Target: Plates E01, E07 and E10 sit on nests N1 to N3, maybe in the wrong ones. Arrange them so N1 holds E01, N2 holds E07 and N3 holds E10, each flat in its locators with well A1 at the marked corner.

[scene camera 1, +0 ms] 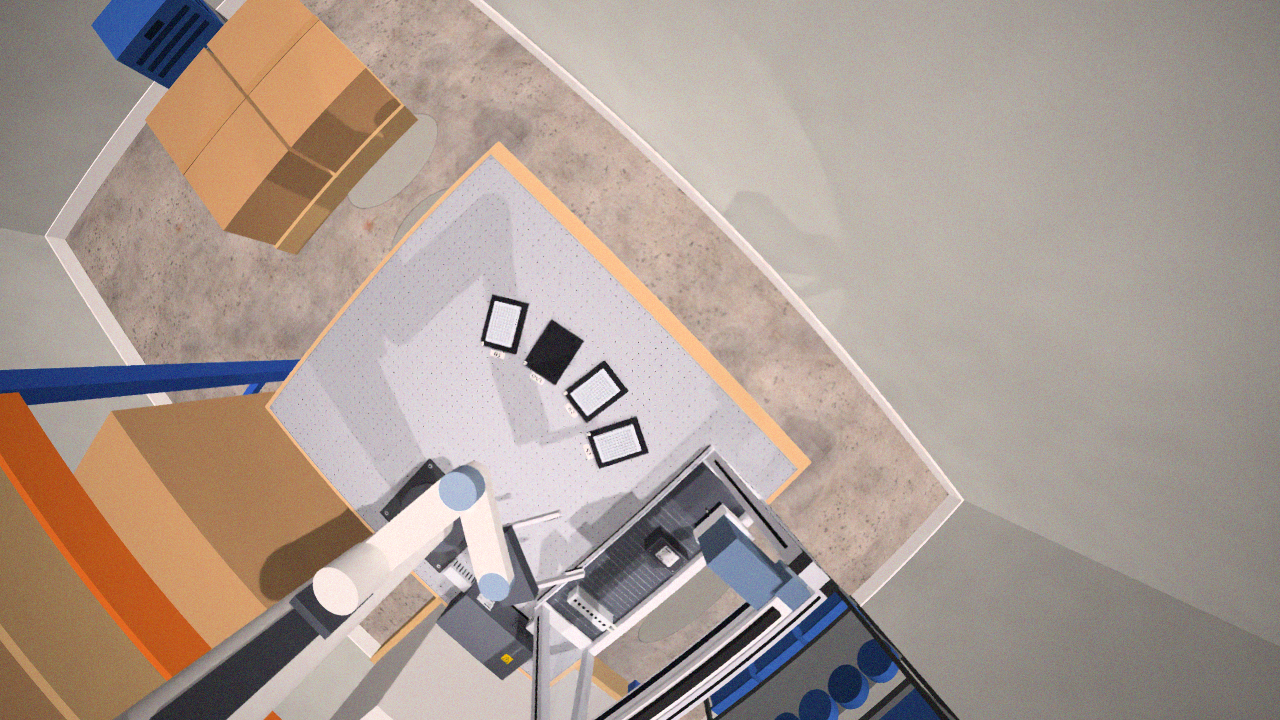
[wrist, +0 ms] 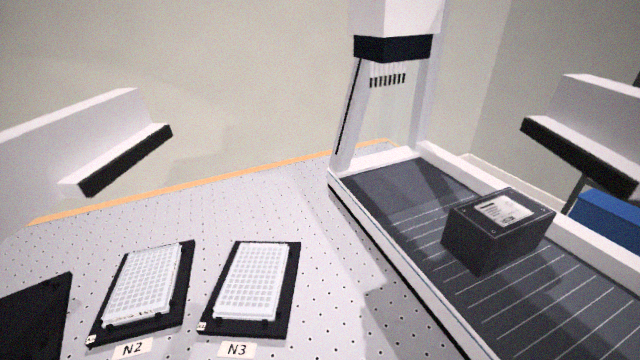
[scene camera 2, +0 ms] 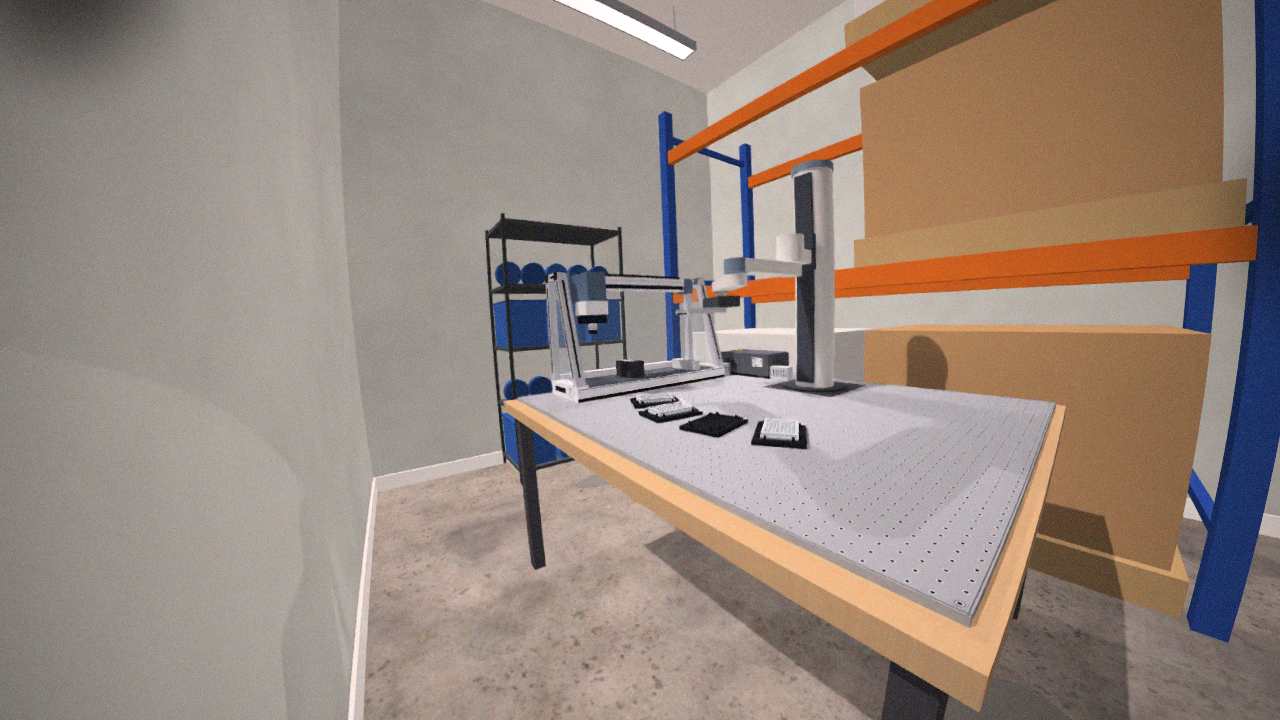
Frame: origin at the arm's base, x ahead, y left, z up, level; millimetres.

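Seen in the pictures: gripper, fingertip midpoint: (scene camera 1: pixel 572 543) (wrist: pixel 337 106) (scene camera 2: pixel 681 311); arm's base, origin of the base link: (scene camera 2: pixel 814 389).
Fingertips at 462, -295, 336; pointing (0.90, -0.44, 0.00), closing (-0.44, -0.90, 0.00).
Pixels of each thing's top centre, then the offset from my fingertips to it, as dx, dy, dz. "spot": a spot on its surface instead.
- white plate, middle of its top: (scene camera 2: pixel 780 425) (scene camera 1: pixel 502 323) +190, +566, -297
- black nest N1, surface spot: (scene camera 1: pixel 501 350) spot: +127, +512, -311
- second plate, middle of its top: (wrist: pixel 144 276) (scene camera 1: pixel 594 392) (scene camera 2: pixel 670 406) +249, +215, -297
- nest N2, middle of its top: (wrist: pixel 145 278) (scene camera 1: pixel 595 392) (scene camera 2: pixel 670 407) +249, +215, -301
- third plate, middle of its top: (wrist: pixel 254 273) (scene camera 1: pixel 617 444) (scene camera 2: pixel 655 396) +186, +55, -297
- nest N3, middle of its top: (wrist: pixel 254 275) (scene camera 1: pixel 617 444) (scene camera 2: pixel 655 397) +186, +55, -301
- black OUT nest, middle of its top: (wrist: pixel 7 325) (scene camera 2: pixel 714 418) (scene camera 1: pixel 552 352) +241, +393, -301
- gantry machine with a dark deck, surface spot: (scene camera 1: pixel 617 573) spot: -112, -247, -274
- black box, surface spot: (wrist: pixel 497 227) spot: +48, -244, -204
- machine's blue-grey head, surface spot: (scene camera 1: pixel 747 559) spot: +299, -221, +165
A white plate (scene camera 1: pixel 504 323) (scene camera 2: pixel 780 429) lies on black nest N1 (scene camera 1: pixel 501 350). A second plate (scene camera 1: pixel 596 390) (scene camera 2: pixel 671 411) (wrist: pixel 145 282) lies on nest N2 (wrist: pixel 178 306), and a third plate (scene camera 1: pixel 617 442) (scene camera 2: pixel 655 398) (wrist: pixel 252 280) on nest N3 (wrist: pixel 284 306). All three look flat. Their codes and A1 corners cannot be read. The black OUT nest (scene camera 1: pixel 554 351) (scene camera 2: pixel 714 424) (wrist: pixel 35 320) between N1 and N2 holds no plate. My gripper (scene camera 1: pixel 571 547) (wrist: pixel 337 106) is wide open and empty, raised between the arm's column and the gantry machine, away from the nests. N1 does not show in the wrist view.
A gantry machine with a dark deck (scene camera 1: pixel 617 573) (wrist: pixel 400 200) stands beside N3. A black box (scene camera 1: pixel 664 548) (scene camera 2: pixel 630 368) (wrist: pixel 497 227) sits on that deck. The machine's blue-grey head (scene camera 1: pixel 747 559) (scene camera 2: pixel 588 291) hangs over it. A dark grey controller box (scene camera 1: pixel 487 634) (scene camera 2: pixel 756 361) stands near the arm's base.
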